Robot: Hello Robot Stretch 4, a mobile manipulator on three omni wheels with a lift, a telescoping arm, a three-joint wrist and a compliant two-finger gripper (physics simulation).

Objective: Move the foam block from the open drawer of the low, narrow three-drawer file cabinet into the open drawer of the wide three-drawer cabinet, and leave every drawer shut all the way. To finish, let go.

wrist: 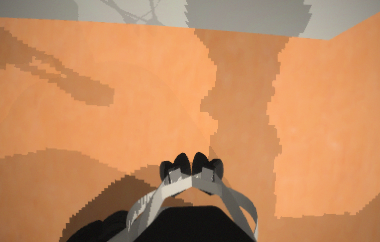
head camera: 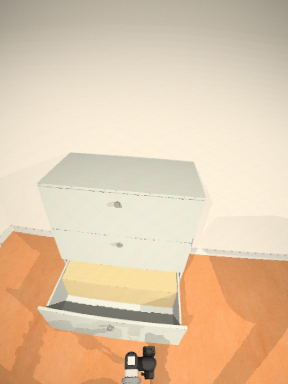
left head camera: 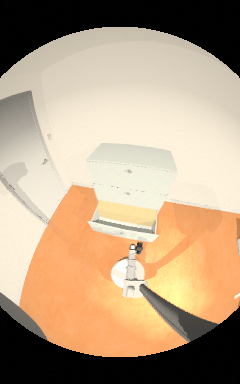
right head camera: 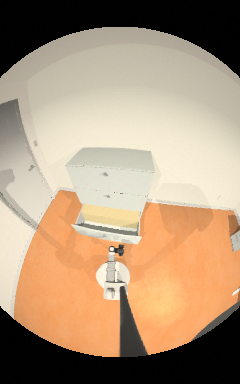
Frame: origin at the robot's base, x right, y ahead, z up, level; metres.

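Seen in the pictures: gripper, fingertip midpoint: (wrist: 191, 166).
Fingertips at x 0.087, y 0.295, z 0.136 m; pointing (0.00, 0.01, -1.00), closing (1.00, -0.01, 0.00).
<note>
A point is followed by its place in that frame.
The wide pale grey three-drawer cabinet (head camera: 125, 220) {x -0.037, y 0.889, z 0.800 m} (left head camera: 111, 172) {x -0.256, y 0.918, z 0.864 m} (right head camera: 90, 175) {x -0.242, y 0.916, z 0.873 m} stands against the wall. Its top and middle drawers are shut. Its bottom drawer (head camera: 160, 334) {x 0.182, y 0.482, z 0.205 m} (left head camera: 110, 231) {x -0.274, y 0.543, z 0.168 m} (right head camera: 100, 233) {x -0.170, y 0.529, z 0.270 m} is pulled out, and the drawer's front shows at the top of the wrist view (wrist: 170, 17) {x 0.067, y 0.497, z 0.048 m}. My gripper (head camera: 149, 362) (left head camera: 139, 247) (right head camera: 120, 250) {x 0.087, y 0.295, z 0.136 m} (wrist: 191, 166) {x 0.087, y 0.295, z 0.136 m} is shut and empty, in front of the open drawer and outside it, over the floor. The foam block does not show; the drawer's front hides part of its inside. The low, narrow file cabinet cannot be made out.
A big pale yellow box (head camera: 120, 282) {x -0.077, y 0.802, z 0.280 m} (left head camera: 127, 212) {x -0.065, y 0.801, z 0.279 m} (right head camera: 110, 216) {x -0.059, y 0.780, z 0.279 m} fills the back of the open drawer. A door (left head camera: 25, 145) {x -1.453, y 1.017, z 1.292 m} (right head camera: 15, 145) {x -1.439, y 1.112, z 1.358 m} is at the left. A partly cut-off grey object (right head camera: 236, 241) {x 2.480, y 0.022, z 0.155 m} is at the right edge.
</note>
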